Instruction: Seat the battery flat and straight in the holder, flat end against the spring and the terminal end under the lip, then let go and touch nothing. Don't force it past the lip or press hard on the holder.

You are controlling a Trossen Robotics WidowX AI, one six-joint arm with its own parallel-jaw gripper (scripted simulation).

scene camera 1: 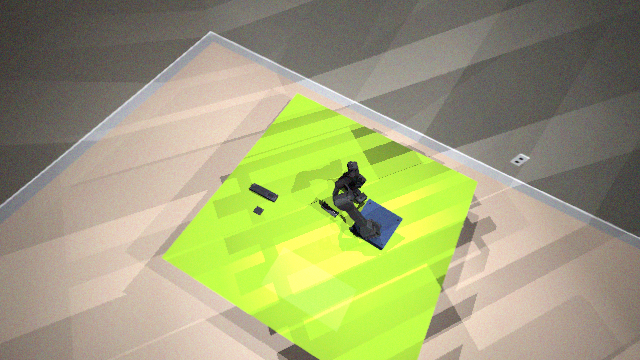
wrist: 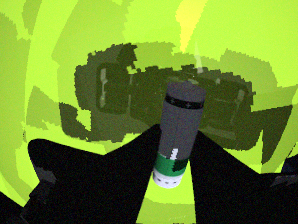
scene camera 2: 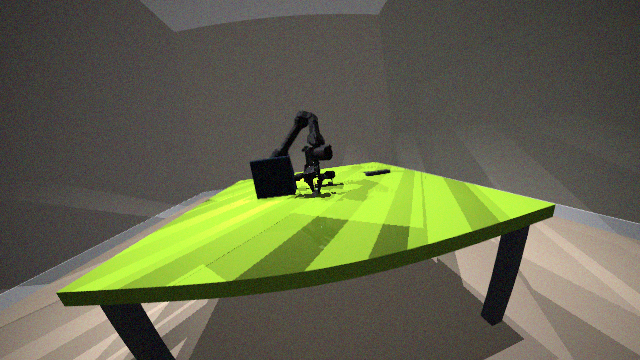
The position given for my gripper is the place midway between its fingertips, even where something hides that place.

Note:
In view: my gripper [wrist: 175,133] and a battery [wrist: 183,105].

